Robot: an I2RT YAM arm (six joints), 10 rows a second.
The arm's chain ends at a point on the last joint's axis. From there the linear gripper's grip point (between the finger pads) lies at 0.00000 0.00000 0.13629 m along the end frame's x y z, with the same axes.
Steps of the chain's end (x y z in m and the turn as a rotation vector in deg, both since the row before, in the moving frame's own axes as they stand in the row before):
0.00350, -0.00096, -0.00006, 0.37, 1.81, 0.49
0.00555, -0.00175, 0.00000, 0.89, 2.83, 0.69
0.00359, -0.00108, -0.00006, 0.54, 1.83, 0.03
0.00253, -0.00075, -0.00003, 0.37, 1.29, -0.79
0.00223, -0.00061, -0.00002, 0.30, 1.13, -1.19
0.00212, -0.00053, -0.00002, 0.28, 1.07, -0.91
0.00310, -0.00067, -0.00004, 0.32, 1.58, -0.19
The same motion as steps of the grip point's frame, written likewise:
0.00781, -0.00182, -0.00013, 0.37, 1.81, 0.49
0.01229, -0.00383, -0.00018, 0.89, 2.83, 0.69
0.00794, -0.00236, -0.00014, 0.54, 1.83, 0.03
0.00559, -0.00165, -0.00007, 0.37, 1.29, -0.79
0.00491, -0.00135, -0.00005, 0.30, 1.13, -1.19
0.00466, -0.00122, -0.00005, 0.28, 1.07, -0.91
0.00686, -0.00144, -0.00009, 0.32, 1.58, -0.19

